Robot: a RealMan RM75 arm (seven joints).
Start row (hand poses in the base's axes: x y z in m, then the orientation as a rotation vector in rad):
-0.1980, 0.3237, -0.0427, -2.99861, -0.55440, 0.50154
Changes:
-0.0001, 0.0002, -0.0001, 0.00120, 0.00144, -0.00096
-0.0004, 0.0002, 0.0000, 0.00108, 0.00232, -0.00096
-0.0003, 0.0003, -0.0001, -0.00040, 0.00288, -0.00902
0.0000, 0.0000, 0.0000, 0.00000, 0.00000, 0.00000
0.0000, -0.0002, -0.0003, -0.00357, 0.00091, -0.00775
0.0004, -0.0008, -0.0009, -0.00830, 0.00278, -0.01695
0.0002, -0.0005, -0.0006, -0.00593, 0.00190, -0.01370
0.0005, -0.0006, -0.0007, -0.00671, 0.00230, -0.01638
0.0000, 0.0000, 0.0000, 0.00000, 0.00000, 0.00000
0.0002, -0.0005, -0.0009, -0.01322, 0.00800, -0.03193
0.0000, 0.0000, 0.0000, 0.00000, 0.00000, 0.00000
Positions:
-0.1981, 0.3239, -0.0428, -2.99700, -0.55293, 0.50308
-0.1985, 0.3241, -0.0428, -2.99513, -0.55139, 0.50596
-0.1988, 0.3244, -0.0429, -2.99538, -0.53739, 0.50975
-0.1988, 0.3244, -0.0429, -2.99538, -0.53739, 0.50975
-0.1988, 0.3242, -0.0432, -2.99924, -0.52516, 0.51205
-0.1984, 0.3234, -0.0441, -3.00765, -0.49822, 0.51844
-0.1982, 0.3229, -0.0447, -3.01368, -0.47646, 0.52275
-0.1977, 0.3223, -0.0454, -3.02031, -0.45040, 0.52777
-0.1977, 0.3223, -0.0454, -3.02031, -0.45040, 0.52777
-0.1975, 0.3218, -0.0463, -3.03130, -0.39914, 0.54276
-0.1975, 0.3218, -0.0463, -3.03130, -0.39914, 0.54276

